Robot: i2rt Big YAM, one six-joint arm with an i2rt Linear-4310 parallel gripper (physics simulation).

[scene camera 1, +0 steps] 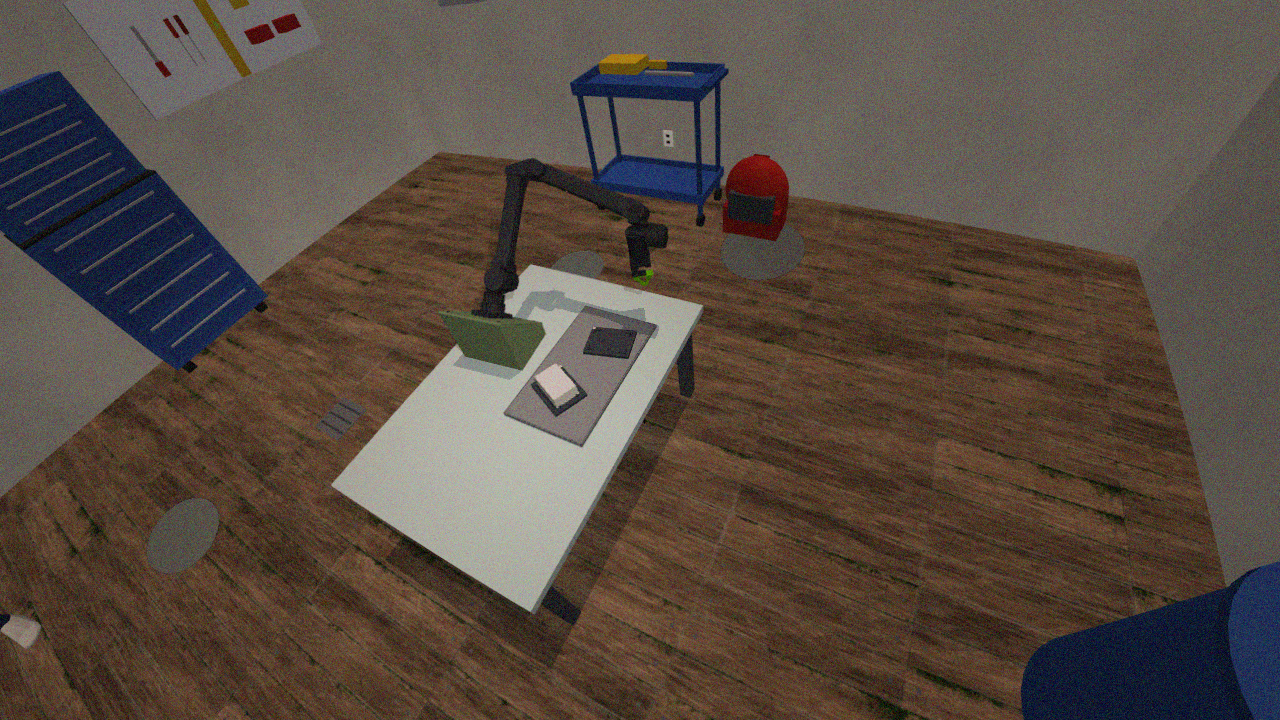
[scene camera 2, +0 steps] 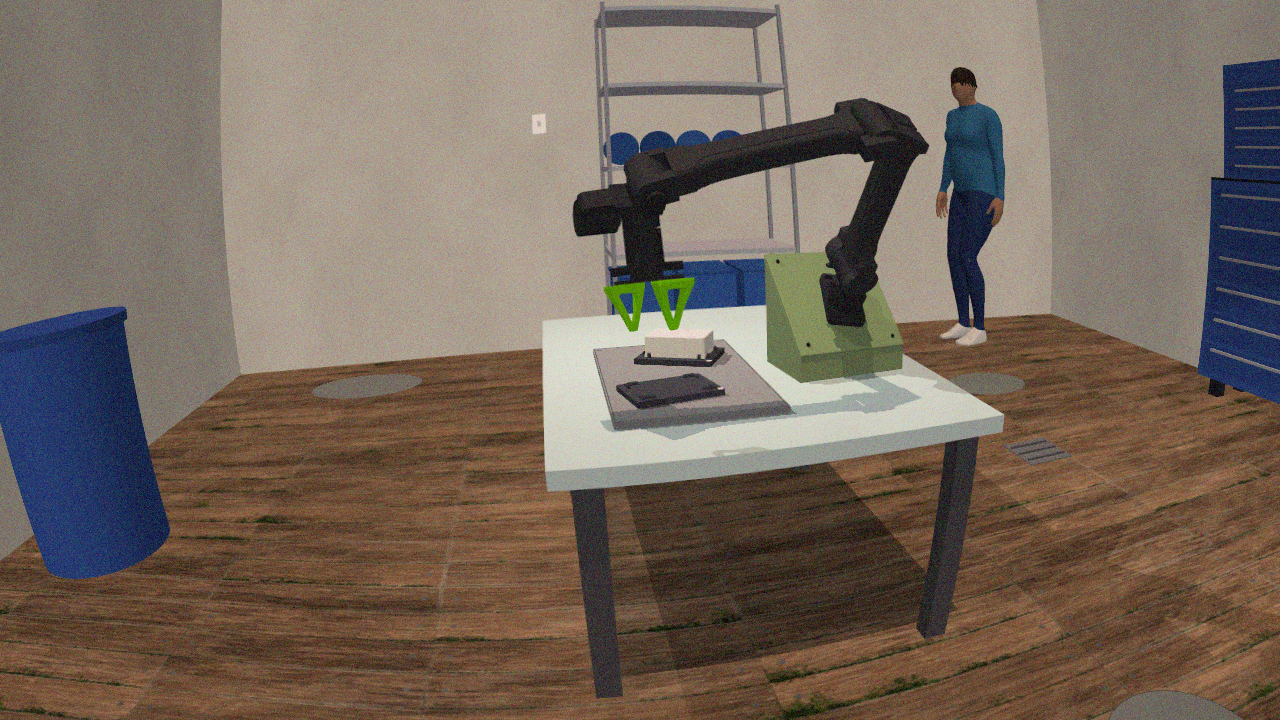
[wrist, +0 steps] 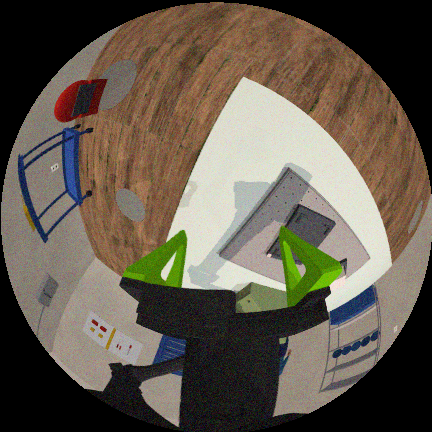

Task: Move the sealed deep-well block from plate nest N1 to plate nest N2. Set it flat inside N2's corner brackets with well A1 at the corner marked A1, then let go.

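Pixels of known places: gripper, fingertip midpoint: [scene camera 1: 643,274] [scene camera 2: 653,330] [wrist: 232,232]; arm's base, origin of the base link: [scene camera 1: 491,316] [scene camera 2: 841,302].
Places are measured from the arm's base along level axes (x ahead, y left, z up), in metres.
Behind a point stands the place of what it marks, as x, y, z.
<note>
The white block [scene camera 1: 557,385] @(0.348, -0.120, -0.070) [scene camera 2: 678,343] @(0.338, -0.067, -0.081) [wrist: 339,281] @(0.371, -0.117, -0.070) sits in the dark nest [scene camera 1: 572,402] @(0.404, -0.135, -0.112) [scene camera 2: 677,361] @(0.344, -0.050, -0.114) taken as N1. It looks flat there; fingers partly hide it in the wrist view. The other dark nest [scene camera 1: 610,342] @(0.388, 0.131, -0.111) [scene camera 2: 671,389] @(0.382, 0.152, -0.111) [wrist: 310,225] @(0.430, 0.154, -0.111), taken as N2, holds no block. A small pale mark shows at one corner; labels are too small to read. My gripper [scene camera 1: 642,279] @(0.428, 0.340, 0.037) [scene camera 2: 653,328] @(0.428, 0.340, 0.037) [wrist: 232,232] @(0.428, 0.340, 0.037) is open and empty, pointing down with green fingers. It hangs well above the table's end nearer N2, apart from the block and both nests.
Both nests are on a grey board [scene camera 1: 604,380] @(0.448, -0.013, -0.123) [scene camera 2: 751,394] @(0.243, 0.184, -0.123) [wrist: 350,245] @(0.468, -0.045, -0.122) on the pale table [scene camera 1: 465,465] @(0.208, -0.456, -0.136) [scene camera 2: 572,447] @(0.562, 0.344, -0.136) [wrist: 225,150] @(0.449, 0.392, -0.136). A green slanted box [scene camera 1: 496,340] @(0.100, -0.089, 0.007) [scene camera 2: 805,331] @(0.101, 0.059, -0.044) [wrist: 265,298] @(0.133, 0.029, -0.080) stands beside the board, near the arm's base. A blue cart [scene camera 1: 649,90] stands by the wall.
</note>
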